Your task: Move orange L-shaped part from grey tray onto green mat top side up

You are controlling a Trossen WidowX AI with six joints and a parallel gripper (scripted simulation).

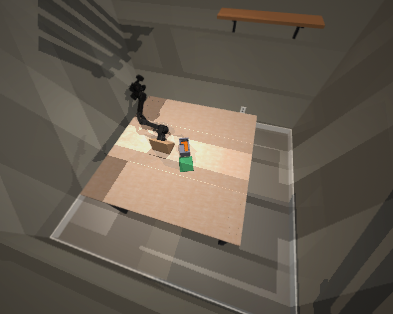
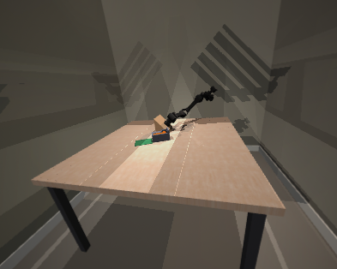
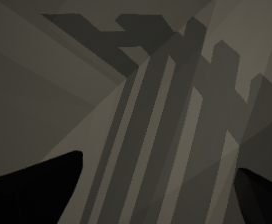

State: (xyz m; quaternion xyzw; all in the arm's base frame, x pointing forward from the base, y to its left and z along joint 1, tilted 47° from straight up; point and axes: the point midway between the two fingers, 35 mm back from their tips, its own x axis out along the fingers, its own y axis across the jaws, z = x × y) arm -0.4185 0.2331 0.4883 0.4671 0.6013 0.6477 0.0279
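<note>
Now: the orange L-shaped part 64 cm ahead of my gripper tip, 55 cm to the right of it and 25 cm below it. Also, from my gripper tip: green mat 69 cm ahead, 71 cm to the right, 31 cm below.
</note>
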